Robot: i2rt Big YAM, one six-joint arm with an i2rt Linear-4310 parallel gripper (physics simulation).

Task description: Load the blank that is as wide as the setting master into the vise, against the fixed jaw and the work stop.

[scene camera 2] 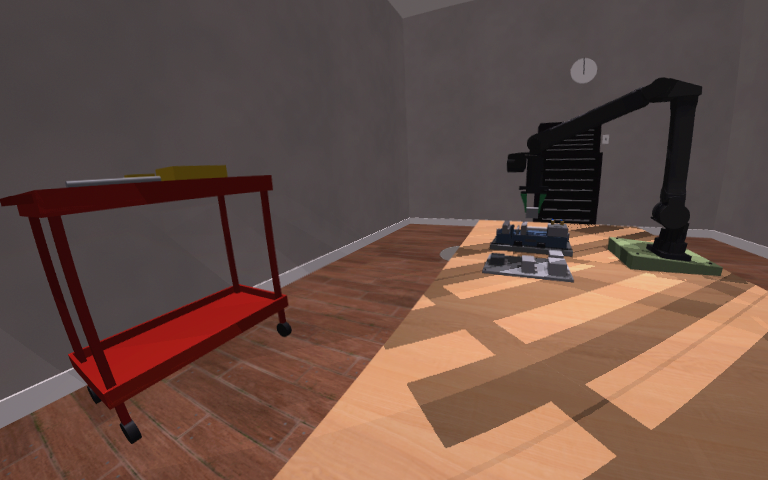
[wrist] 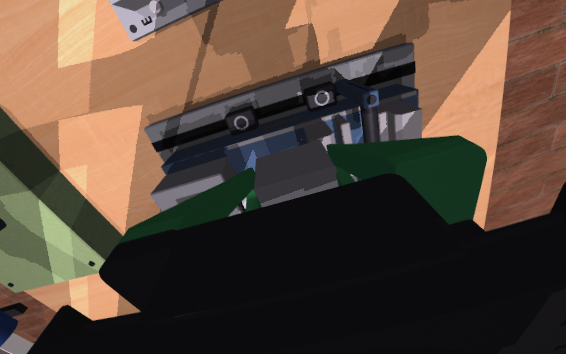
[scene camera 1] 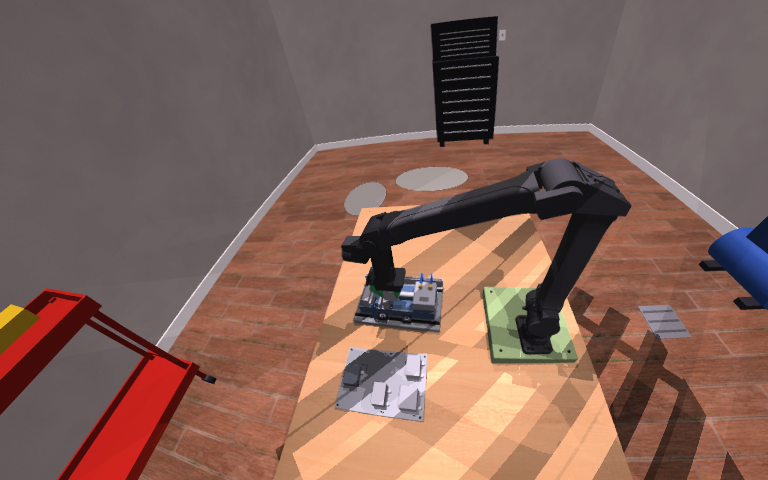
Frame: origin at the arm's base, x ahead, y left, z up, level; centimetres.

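Where they show: gripper, fingertip midpoint: (scene camera 2: 532, 212) (wrist: 292, 166) (scene camera 1: 390, 296); arm's base, link origin: (scene camera 2: 666, 254) (scene camera 1: 532, 335).
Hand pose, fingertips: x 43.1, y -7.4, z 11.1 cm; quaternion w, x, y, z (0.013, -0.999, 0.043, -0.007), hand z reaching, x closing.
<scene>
Things, the pixels of their top centre, and the offset from my fingertips. "pt": a spot on its surface instead.
- grey rectangular blank, top centre: (wrist: 307, 220) (scene camera 1: 391, 286) (scene camera 2: 532, 207) dx -0.3, dy -2.8, dz +1.6 cm
- blue-and-grey vise, top centre: (wrist: 303, 202) (scene camera 1: 396, 288) (scene camera 2: 532, 223) dx -0.8, dy -6.5, dz -5.0 cm
- grey jaw block, top centre: (wrist: 206, 222) (scene camera 1: 424, 292) (scene camera 2: 557, 225) dx -10.2, dy -5.1, dz -5.3 cm
- dark block, top centre: (scene camera 1: 351, 374) (scene camera 2: 497, 255) dx +11.3, dy +20.6, dz -11.6 cm
- grey plate, top centre: (scene camera 1: 382, 380) (scene camera 2: 526, 265) dx +2.2, dy +21.0, dz -14.1 cm
- blue handle, surface spot: (wrist: 370, 97) pt dx +6.8, dy +0.4, dz -5.0 cm
My gripper (scene camera 1: 386, 292) (scene camera 2: 532, 202) (wrist: 292, 166) points down and is shut on a grey rectangular blank (scene camera 2: 531, 212) (wrist: 300, 175). In scene camera 2 the blank shows above the blue-and-grey vise (scene camera 1: 416, 314) (scene camera 2: 518, 236) (wrist: 280, 142), with a gap beneath it. In the wrist view it overlaps the vise's middle, between a grey jaw block (wrist: 192, 181) and grey parts at the other end. The blank's underside, the work stop and the jaw faces are hidden or unclear. A dark block (scene camera 1: 352, 374) (scene camera 2: 497, 259), possibly the setting master, sits on the grey plate (scene camera 1: 353, 399).
Three light grey blocks also stand on that plate, beside the vise. The vise's base rail has two black clamps (wrist: 241, 121) (wrist: 321, 97). A blue handle (wrist: 370, 97) rises near one end. The arm stands on a green base plate (scene camera 1: 501, 345) (scene camera 2: 628, 254). A red cart (scene camera 2: 186, 195) is off the table.
</scene>
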